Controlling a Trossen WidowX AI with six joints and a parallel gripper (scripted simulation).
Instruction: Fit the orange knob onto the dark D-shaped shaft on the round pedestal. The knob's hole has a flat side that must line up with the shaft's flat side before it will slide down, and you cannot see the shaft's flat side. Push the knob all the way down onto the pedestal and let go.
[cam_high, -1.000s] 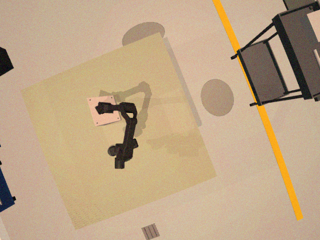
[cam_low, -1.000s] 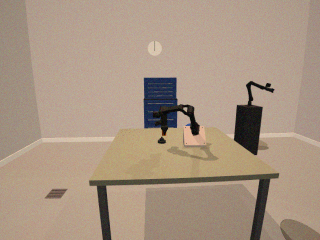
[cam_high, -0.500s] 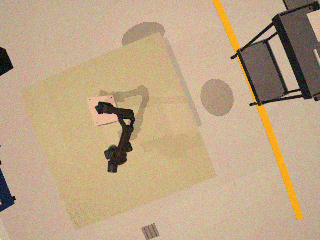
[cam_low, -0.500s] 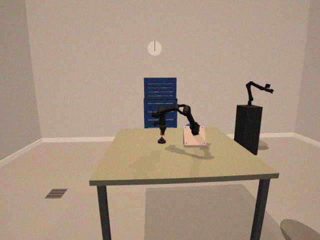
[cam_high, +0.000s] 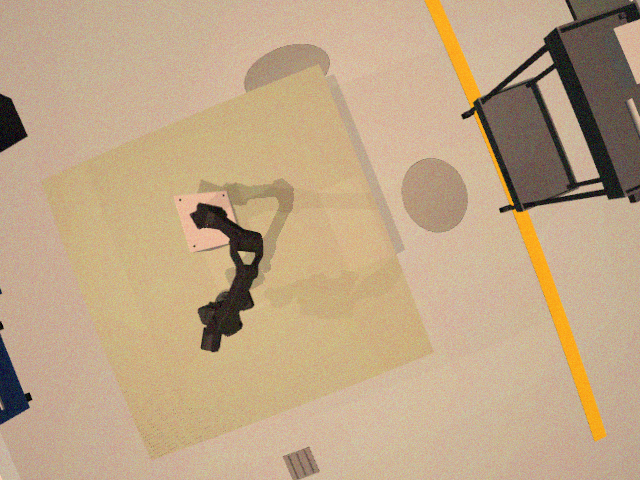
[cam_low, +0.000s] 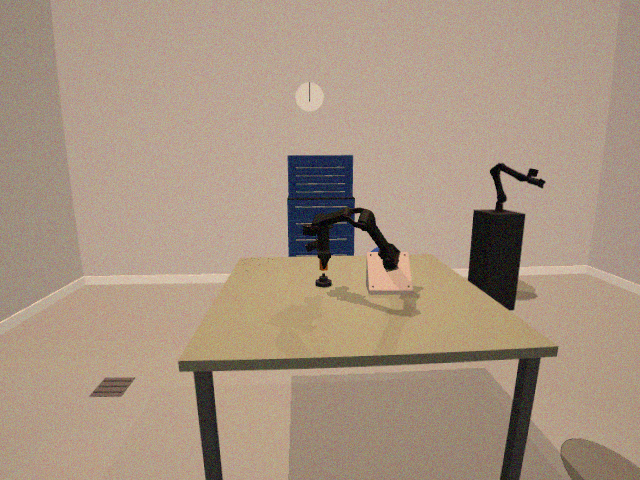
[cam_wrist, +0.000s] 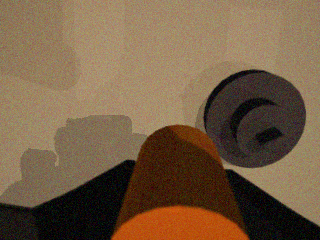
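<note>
My gripper tip is now 10 mm past the round dark pedestal, 70 mm to the left of it and 80 mm above it. Also, from my gripper tip: orange knob 20 mm above.
</note>
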